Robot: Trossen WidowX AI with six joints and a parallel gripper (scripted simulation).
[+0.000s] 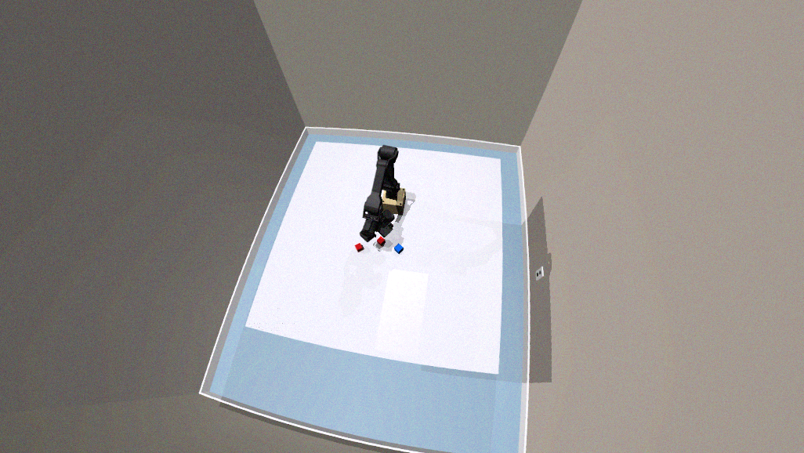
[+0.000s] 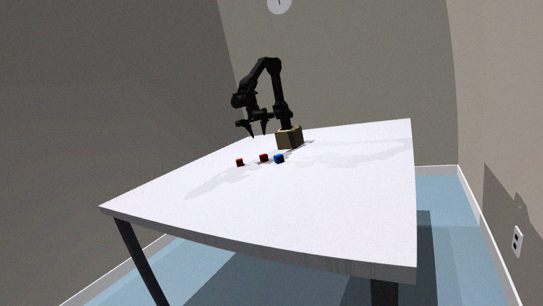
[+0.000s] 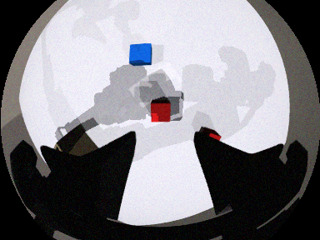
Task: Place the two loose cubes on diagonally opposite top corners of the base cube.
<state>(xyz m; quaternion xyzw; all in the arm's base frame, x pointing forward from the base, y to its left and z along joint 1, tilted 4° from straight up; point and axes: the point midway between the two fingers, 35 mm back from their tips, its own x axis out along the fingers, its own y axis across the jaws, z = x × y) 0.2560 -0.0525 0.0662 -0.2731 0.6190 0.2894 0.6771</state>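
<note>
Right now the blue cube is 40 mm ahead of my gripper tip, 100 mm to the left of it and 110 mm below it.
</note>
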